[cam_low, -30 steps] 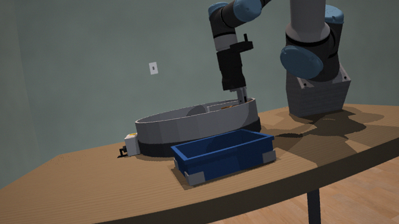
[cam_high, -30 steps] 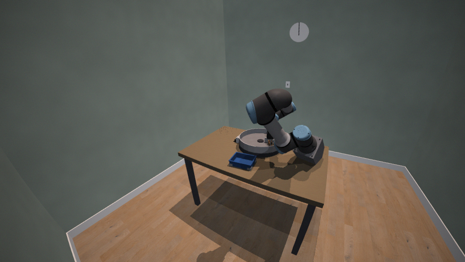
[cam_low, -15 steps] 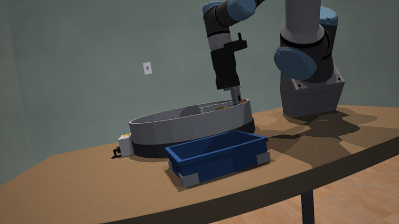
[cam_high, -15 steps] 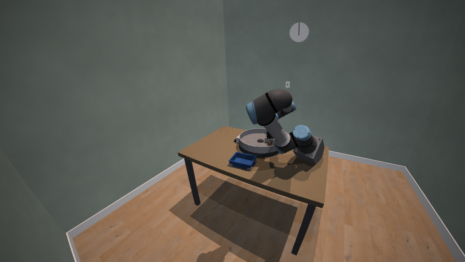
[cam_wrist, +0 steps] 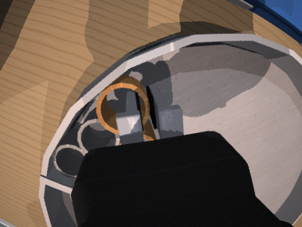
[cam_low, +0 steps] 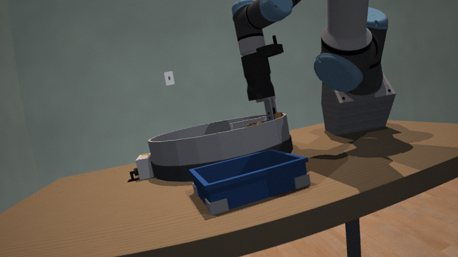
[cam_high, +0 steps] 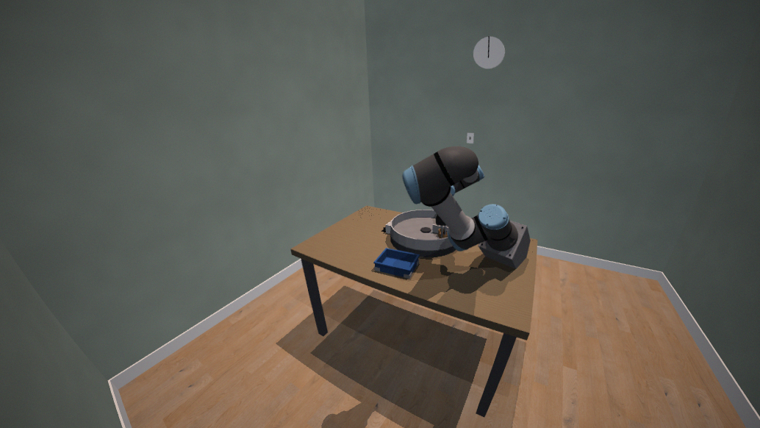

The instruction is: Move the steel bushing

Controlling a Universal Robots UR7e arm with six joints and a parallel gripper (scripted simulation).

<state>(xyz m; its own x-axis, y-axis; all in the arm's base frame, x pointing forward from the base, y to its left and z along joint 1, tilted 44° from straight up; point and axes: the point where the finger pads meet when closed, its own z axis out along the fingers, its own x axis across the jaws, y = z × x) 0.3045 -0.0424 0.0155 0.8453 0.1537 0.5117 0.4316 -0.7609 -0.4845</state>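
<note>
Right now my hand is 14 cm short of the grey round turntable, 11 cm to the left of it and 6 cm above it. From my hand the other things lie so: blue crate: 23 cm to the left, 16 cm ahead, 9 cm below.
</note>
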